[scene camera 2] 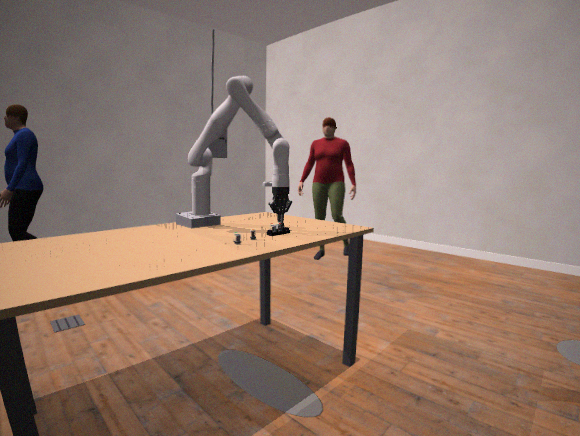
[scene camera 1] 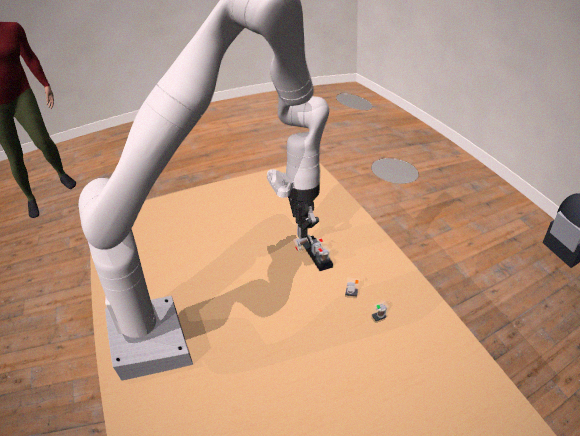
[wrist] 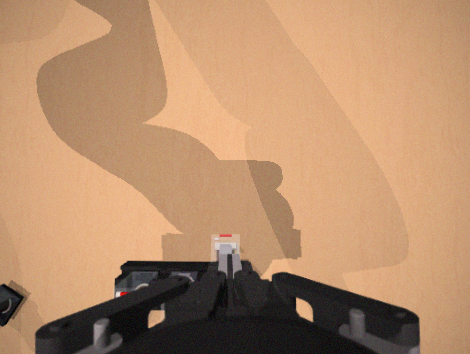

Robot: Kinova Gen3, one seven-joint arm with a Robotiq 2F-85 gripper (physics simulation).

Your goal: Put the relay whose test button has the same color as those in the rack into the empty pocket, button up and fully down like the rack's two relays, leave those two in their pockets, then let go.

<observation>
I see my gripper (scene camera 1: 302, 236) and a black rack (wrist: 165, 267).
My gripper is seen too in the wrist view (wrist: 229, 268).
</observation>
